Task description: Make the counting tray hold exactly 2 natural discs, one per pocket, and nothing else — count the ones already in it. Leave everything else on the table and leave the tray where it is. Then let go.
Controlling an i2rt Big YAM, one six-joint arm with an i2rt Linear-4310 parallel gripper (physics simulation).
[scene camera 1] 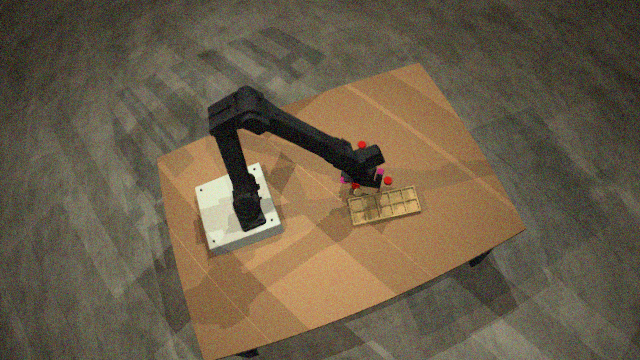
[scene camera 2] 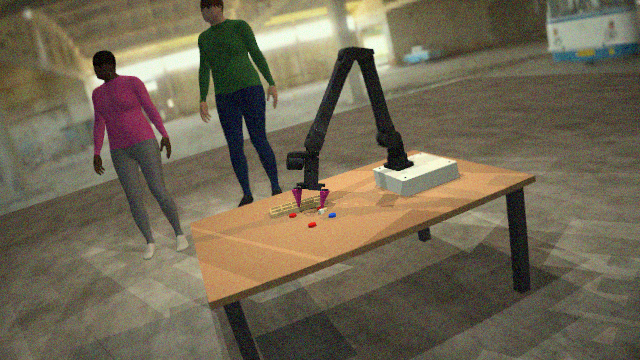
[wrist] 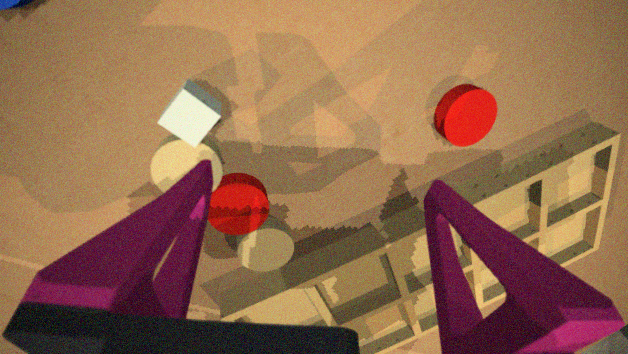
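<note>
My gripper (scene camera 1: 362,179) (scene camera 2: 311,206) (wrist: 324,180) is open and empty, pointing down above the table beside the tray. In the wrist view, one pale natural disc (wrist: 172,162) lies partly behind the left finger, close to the white cube. Another natural disc (wrist: 266,249) (scene camera 1: 357,192) lies between a red disc (wrist: 237,205) and the tray's near corner, outside the tray. The tan counting tray (wrist: 540,157) (scene camera 1: 387,218) (scene camera 2: 285,210) has two rows of pockets. I see no disc in its visible pockets; the right finger hides some of them.
The white cube (wrist: 190,117) (scene camera 2: 321,211) touches or nearly touches the first natural disc. A red disc (wrist: 466,115) (scene camera 1: 388,180) (scene camera 2: 293,215) lies beside the tray's long side. Another red disc (scene camera 1: 362,144) (scene camera 2: 312,224) and a blue disc (scene camera 2: 332,215) (wrist: 12,3) lie farther away.
</note>
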